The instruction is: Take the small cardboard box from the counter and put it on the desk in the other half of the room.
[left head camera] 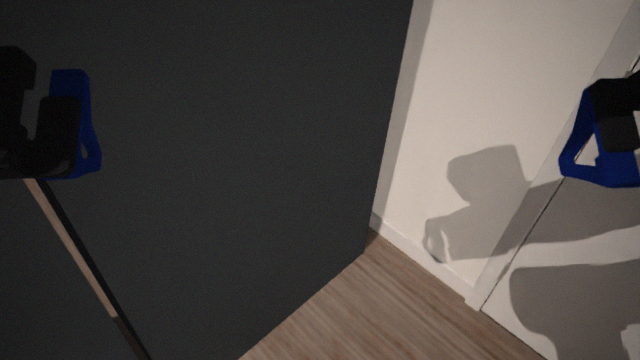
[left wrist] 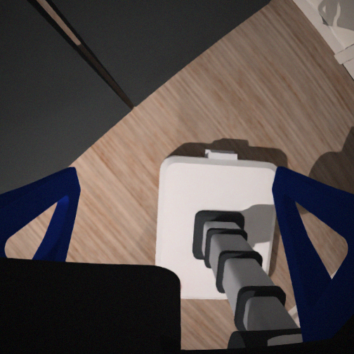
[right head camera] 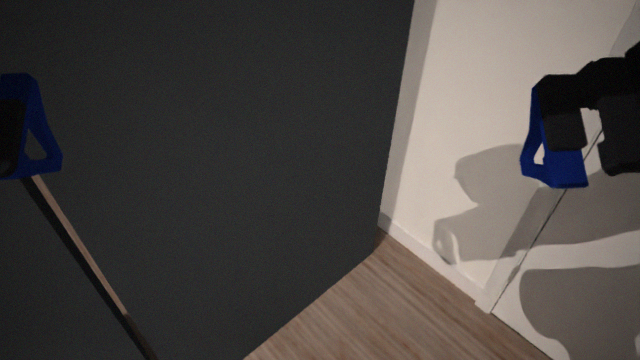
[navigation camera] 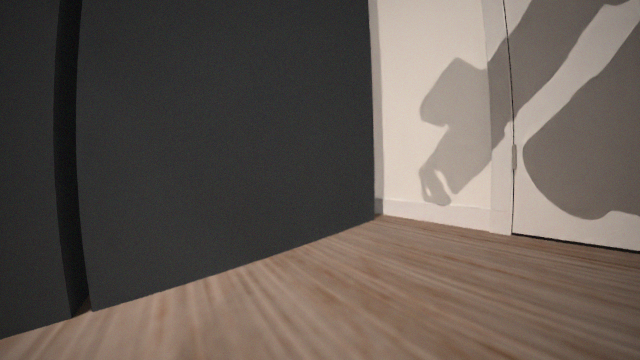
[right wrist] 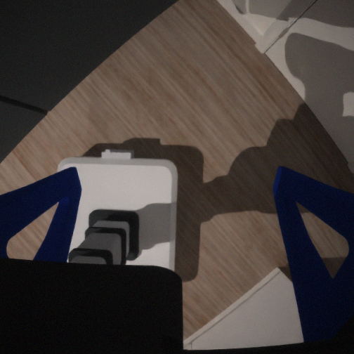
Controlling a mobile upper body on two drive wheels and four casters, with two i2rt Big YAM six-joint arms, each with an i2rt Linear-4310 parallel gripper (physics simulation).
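Frame: origin at the left arm's base, x right, y ahead, z up, level; millimetres.
Where they show: left gripper, fingertip midpoint: [left head camera: 32, 164]; right gripper, fingertip midpoint: [left head camera: 618, 165] [right head camera: 584, 164].
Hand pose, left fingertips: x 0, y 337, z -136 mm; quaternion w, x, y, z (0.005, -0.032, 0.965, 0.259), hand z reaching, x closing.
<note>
After its pixels a point has its place.
The small cardboard box, the counter and the desk do not show in these views. My left gripper [left wrist: 175, 177] is open, its two blue fingers wide apart with nothing between them, above the robot's own white base and the floor. My right gripper [right wrist: 176, 177] is open in the same way, over the base's edge and the floor. In both head views a blue finger of the left gripper shows at the left edge and one of the right gripper toward the right edge.
A large dark grey panel [left head camera: 225, 150] {y 764, x 43, z -480 mm} [right head camera: 225, 150] {y 769, x 48, z -483 mm} [navigation camera: 225, 150] {y 716, x -8, z -1111 mm} stands close ahead, with a dark vertical gap at its left. A pale wall [left head camera: 465, 100] {y 1165, x 702, z -600 mm} [navigation camera: 430, 40] {y 1105, x 760, z -526 mm} and white door [navigation camera: 550, 200] {y 831, x 991, z -1272 mm} stand at the right. A white surface [right wrist: 250, 320] shows low in the right wrist view.
</note>
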